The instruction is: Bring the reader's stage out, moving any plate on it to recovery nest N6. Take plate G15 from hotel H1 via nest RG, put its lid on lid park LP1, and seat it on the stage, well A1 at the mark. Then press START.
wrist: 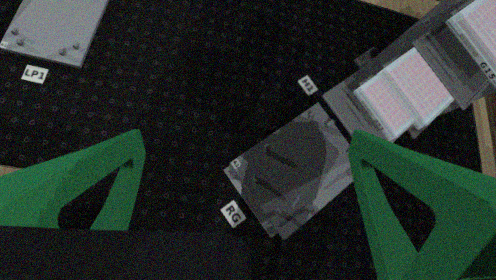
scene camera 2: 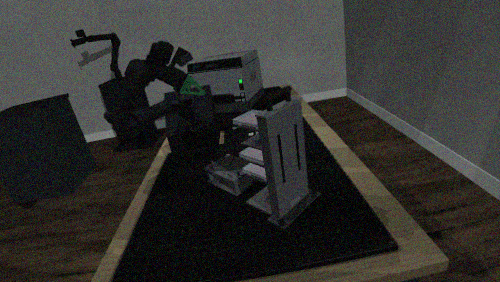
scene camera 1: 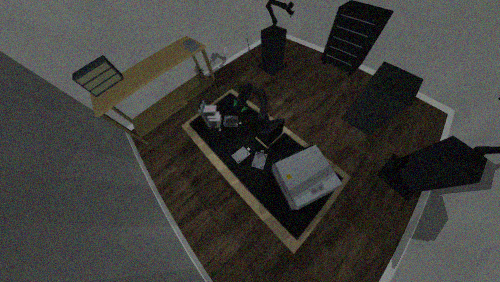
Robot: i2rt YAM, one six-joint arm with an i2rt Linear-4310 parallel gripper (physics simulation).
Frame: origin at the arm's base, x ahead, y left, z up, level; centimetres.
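Seen in the pictures: gripper, between the fingertips: (wrist: pixel 247 141) (scene camera 2: pixel 204 93) (scene camera 1: pixel 237 109); arm's base, origin of its link: (scene camera 2: pixel 187 112) (scene camera 1: pixel 269 125).
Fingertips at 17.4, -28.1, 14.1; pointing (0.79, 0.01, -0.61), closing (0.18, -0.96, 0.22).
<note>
Offsets run from my fingertips to a thing's top centre, as dx, dy, dz. "pt": to the spot under its first point. Level surfaces: height alone.
My gripper (scene camera 1: pixel 240 105) (scene camera 2: pixel 199 90) (wrist: pixel 247 141) is open, its green fingers wide apart with nothing between them, above the mat. Nest RG @(+6.2, -12.3, -22.3) (scene camera 1: pixel 231 121) (scene camera 2: pixel 222 181) (wrist: pixel 339 169) lies below the fingers, a clear, plateless holder with a dark shadow across it. Hotel H1 (scene camera 1: pixel 203 112) (scene camera 2: pixel 288 155) stands beside RG. Plate G15 @(pt +17.1, -19.5, -3.0) (wrist: pixel 482 25) is high in the hotel, cut off at the wrist view's upper right. Two pink-welled plates sit lower. Lid park LP1 @(+22.1, +28.0, -27.9) (wrist: pixel 57 30) shows no lid on its visible part. The reader @(-2.9, +83.2, +3.5) (scene camera 1: pixel 307 175) (scene camera 2: pixel 217 79) has a green light; its stage cannot be made out.
Two pale flat holders @(pt +21.3, +28.2, -28.9) (scene camera 1: pixel 241 154) @(pt +11.2, +45.3, -28.7) (scene camera 1: pixel 259 160) lie between RG and the reader. A dark block (scene camera 1: pixel 270 132) stands at the table's side by the arm. The wooden table edge (scene camera 1: pixel 240 189) (scene camera 2: pixel 420 250) borders the black mat @(dz -29.9) (scene camera 2: pixel 225 240).
</note>
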